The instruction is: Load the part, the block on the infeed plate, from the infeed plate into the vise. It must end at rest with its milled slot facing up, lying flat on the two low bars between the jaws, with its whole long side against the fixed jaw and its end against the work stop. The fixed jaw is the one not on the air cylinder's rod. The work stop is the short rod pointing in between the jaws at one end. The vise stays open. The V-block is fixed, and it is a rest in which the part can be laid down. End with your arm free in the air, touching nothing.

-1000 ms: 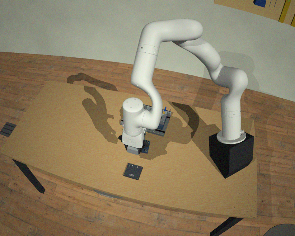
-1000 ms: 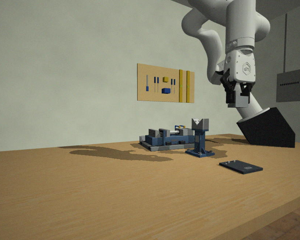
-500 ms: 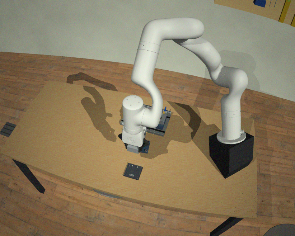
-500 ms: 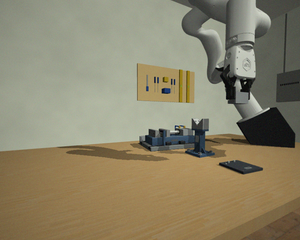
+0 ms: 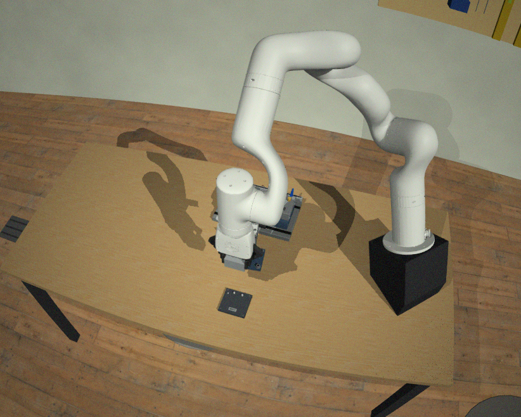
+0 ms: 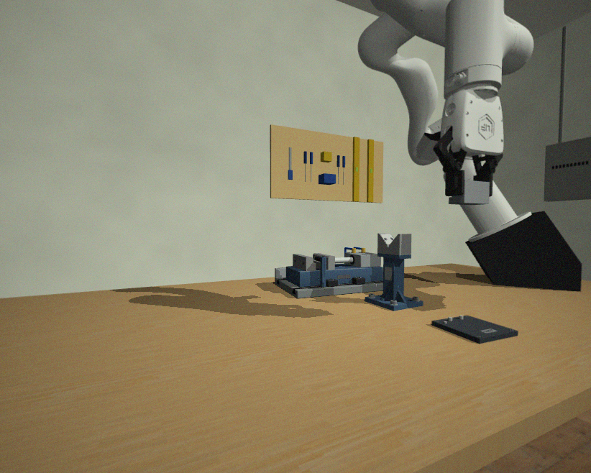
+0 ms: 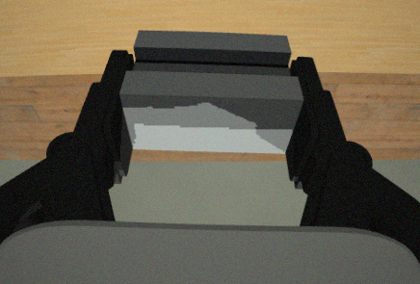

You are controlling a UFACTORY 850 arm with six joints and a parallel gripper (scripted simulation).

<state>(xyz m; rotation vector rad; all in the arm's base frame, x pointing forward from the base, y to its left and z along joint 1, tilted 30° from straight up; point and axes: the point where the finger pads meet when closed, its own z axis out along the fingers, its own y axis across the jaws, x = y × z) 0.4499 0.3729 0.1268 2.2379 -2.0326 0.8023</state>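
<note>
The grey block lies 1 cm to the right of my hand and 1 cm below it. Round my hand: white cylinder rod 38 cm to the right, 17 cm below, 4 cm ahead; air cylinder 38 cm to the right, 17 cm below, 4 cm behind; black work stop rod 34 cm to the right, 16 cm below, 12 cm ahead.
</note>
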